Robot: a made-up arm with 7 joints. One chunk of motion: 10 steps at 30 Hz.
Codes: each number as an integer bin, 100 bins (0 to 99) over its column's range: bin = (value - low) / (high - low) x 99, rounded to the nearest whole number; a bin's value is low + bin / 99 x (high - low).
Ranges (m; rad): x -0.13..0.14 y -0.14..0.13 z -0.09..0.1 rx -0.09..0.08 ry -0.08..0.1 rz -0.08..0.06
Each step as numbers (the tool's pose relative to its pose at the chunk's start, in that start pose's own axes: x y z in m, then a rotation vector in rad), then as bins.
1 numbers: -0.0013 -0.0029 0.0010 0.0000 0.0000 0.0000
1 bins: 47 50 47 52 44 57
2 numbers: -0.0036 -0.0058 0.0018 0.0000 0.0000 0.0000
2 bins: 46 49 48 52 44 57
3 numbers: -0.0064 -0.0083 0.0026 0.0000 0.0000 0.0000
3 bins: 45 48 48 52 44 57
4 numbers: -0.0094 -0.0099 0.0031 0.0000 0.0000 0.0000
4 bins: 44 48 49 52 44 57
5 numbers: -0.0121 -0.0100 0.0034 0.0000 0.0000 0.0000
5 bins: 43 48 49 52 44 57
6 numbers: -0.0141 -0.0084 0.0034 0.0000 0.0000 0.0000
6 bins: 42 48 49 52 44 57
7 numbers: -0.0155 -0.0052 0.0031 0.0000 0.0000 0.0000
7 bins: 42 49 49 52 44 57
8 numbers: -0.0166 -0.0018 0.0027 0.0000 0.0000 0.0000
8 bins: 42 51 48 52 44 57
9 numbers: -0.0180 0.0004 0.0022 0.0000 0.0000 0.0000
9 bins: 41 51 48 52 44 57
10 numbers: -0.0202 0.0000 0.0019 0.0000 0.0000 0.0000
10 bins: 40 51 48 52 44 57
